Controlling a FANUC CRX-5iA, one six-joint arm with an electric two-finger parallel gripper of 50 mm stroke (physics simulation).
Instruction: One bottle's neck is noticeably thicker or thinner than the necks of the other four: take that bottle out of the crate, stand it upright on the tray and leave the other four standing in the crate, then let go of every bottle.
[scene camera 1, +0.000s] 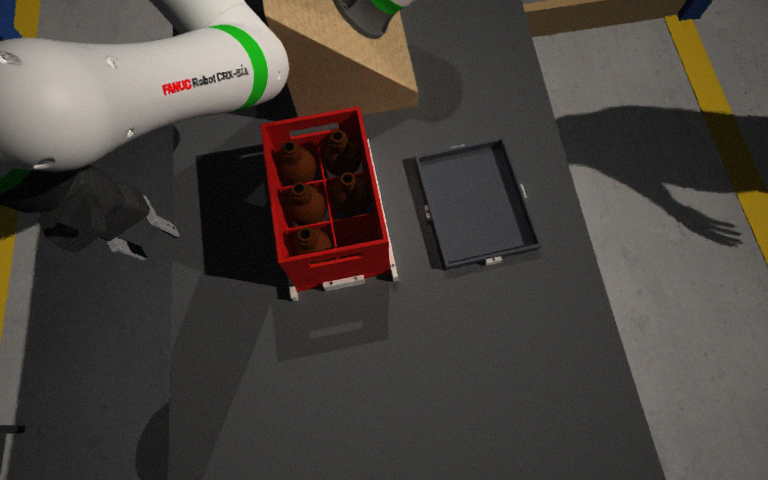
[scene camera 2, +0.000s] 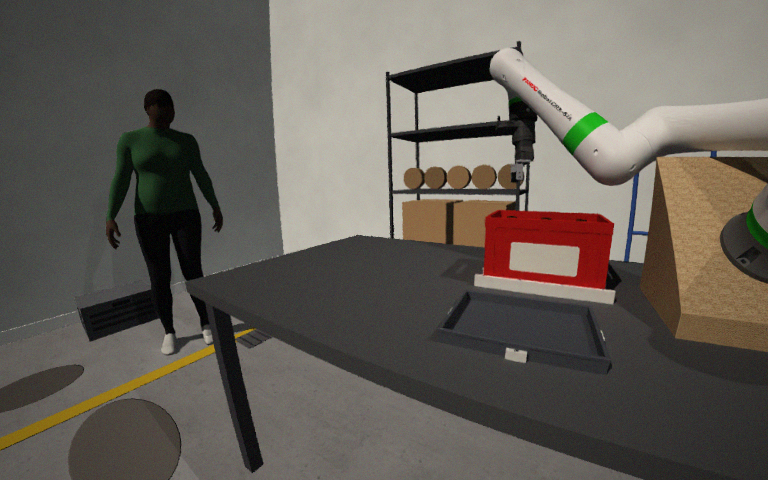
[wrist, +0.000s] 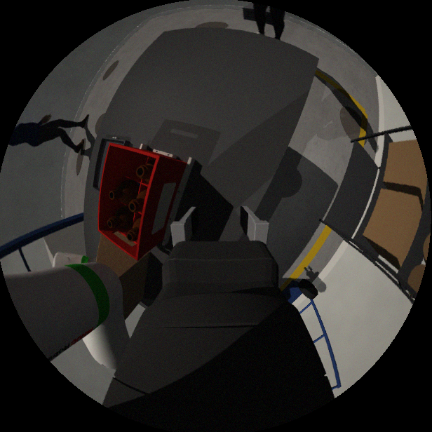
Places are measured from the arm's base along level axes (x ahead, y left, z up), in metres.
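Pixels of known places: gripper, fingertip midpoint: (scene camera 1: 158, 242) (scene camera 2: 516, 181); arm's base, link origin: (scene camera 1: 357, 6).
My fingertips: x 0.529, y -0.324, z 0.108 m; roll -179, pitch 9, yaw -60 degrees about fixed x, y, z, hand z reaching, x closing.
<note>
For each thing: its top centre in the pictures, then the offset to it from my fingertips. "pt": a spot on its surface instead. Level surfaces: height alone.
- red crate, top centre: (scene camera 1: 321, 180) (scene camera 2: 546, 215) dy +0.238, dx -0.127, dz -0.084 m
- back left bottle, top centre: (scene camera 1: 289, 146) dy +0.180, dx -0.208, dz -0.096 m
- back right bottle, top centre: (scene camera 1: 337, 135) dy +0.269, dx -0.222, dz -0.096 m
- middle left bottle, top centre: (scene camera 1: 298, 188) dy +0.196, dx -0.121, dz -0.096 m
- middle right bottle, top centre: (scene camera 1: 347, 178) dy +0.283, dx -0.133, dz -0.096 m
- front left bottle, top centre: (scene camera 1: 305, 234) dy +0.205, dx -0.033, dz -0.096 m
- dark grey tray, surface spot: (scene camera 2: 526, 325) (scene camera 1: 468, 200) pt dy +0.519, dx -0.143, dz -0.254 m
- table, surface height: dz -0.259 m
The red crate (scene camera 1: 334, 266) (scene camera 2: 548, 226) (wrist: 154, 210) stands upright on the table. Several brown bottles stand in it: a back left bottle (scene camera 1: 296, 164), a back right bottle (scene camera 1: 343, 155), a middle left bottle (scene camera 1: 305, 204), a middle right bottle (scene camera 1: 352, 195) and a front left bottle (scene camera 1: 309, 242). The front right compartment holds no bottle. I cannot tell which neck differs. The dark grey tray (scene camera 1: 475, 198) (scene camera 2: 526, 325) lies beside the crate with no bottle on it. My gripper (scene camera 1: 161, 242) (scene camera 2: 517, 180) (wrist: 219, 214) is open and empty, left of and above the crate in the first scene view.
White holders (scene camera 1: 343, 282) sit along the crate's base, and small white clips (scene camera 1: 493, 260) sit at the tray's edges. A wooden robot base block (scene camera 1: 345, 67) (scene camera 2: 696, 254) stands behind the crate. A shelf rack (scene camera 2: 389, 158) and a person (scene camera 2: 164, 169) are beyond the table (scene camera 2: 317, 288).
</note>
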